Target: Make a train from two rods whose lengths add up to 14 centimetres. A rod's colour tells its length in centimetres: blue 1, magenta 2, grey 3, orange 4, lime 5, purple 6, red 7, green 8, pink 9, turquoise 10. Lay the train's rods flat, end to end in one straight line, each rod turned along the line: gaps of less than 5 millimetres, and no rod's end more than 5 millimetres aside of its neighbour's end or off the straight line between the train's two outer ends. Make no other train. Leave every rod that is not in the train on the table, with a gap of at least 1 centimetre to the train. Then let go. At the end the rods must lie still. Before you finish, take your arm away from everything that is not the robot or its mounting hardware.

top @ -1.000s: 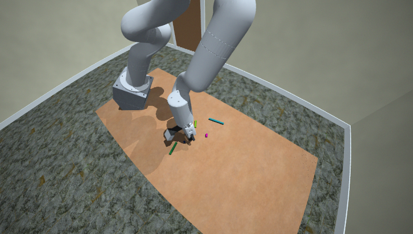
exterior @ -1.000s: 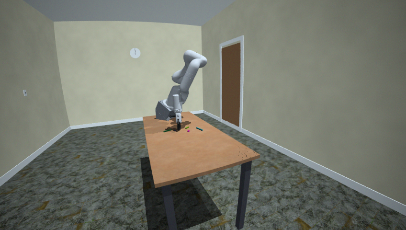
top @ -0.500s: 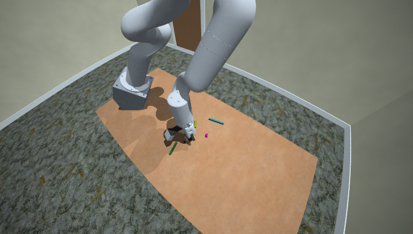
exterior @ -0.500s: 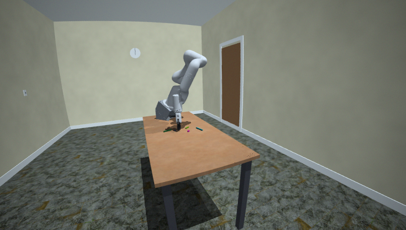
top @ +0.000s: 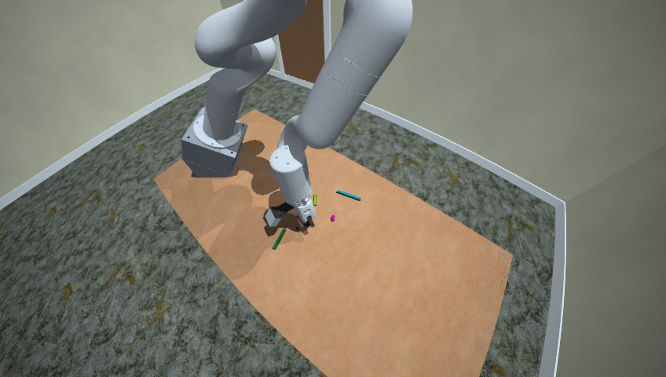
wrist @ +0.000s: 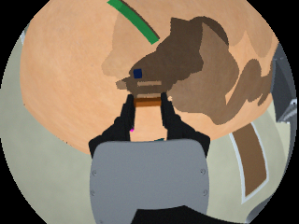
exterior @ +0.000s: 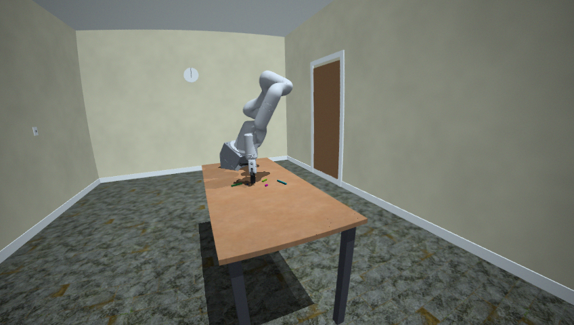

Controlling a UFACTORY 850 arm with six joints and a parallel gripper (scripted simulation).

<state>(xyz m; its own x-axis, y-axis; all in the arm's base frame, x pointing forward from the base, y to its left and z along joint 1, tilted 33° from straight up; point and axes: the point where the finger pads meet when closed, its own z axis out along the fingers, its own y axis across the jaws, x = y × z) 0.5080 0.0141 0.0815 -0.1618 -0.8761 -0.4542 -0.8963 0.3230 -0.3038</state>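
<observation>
Right now the small blue rod is 4 cm to the right of my hand and 3 cm below it. Round my hand: magenta rod: 8 cm to the left, 6 cm ahead, 3 cm below; then orange rod: 2 cm below; then lime rod: 9 cm to the left, 4 cm behind, 3 cm below.
</observation>
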